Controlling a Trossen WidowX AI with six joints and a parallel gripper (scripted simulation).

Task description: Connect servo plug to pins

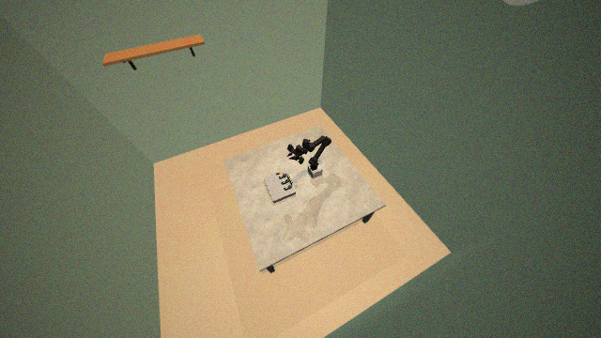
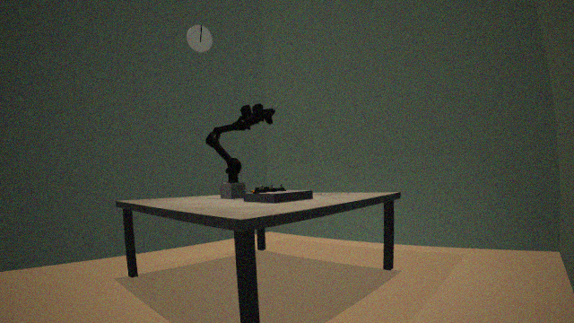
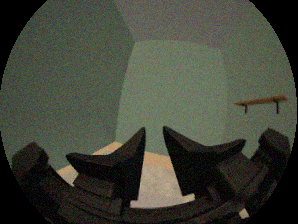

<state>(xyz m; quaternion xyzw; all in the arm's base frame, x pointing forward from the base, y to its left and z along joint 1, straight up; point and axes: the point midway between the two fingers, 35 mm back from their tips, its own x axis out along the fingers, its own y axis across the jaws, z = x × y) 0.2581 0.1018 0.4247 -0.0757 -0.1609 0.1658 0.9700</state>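
Right now my gripper tip is 46 cm above the blue band, 14 cm to the left of it and 1 cm past it. Also, from my gripper tip: grey printed holder: 51 cm below, 15 cm ahead, 8 cm to the right.
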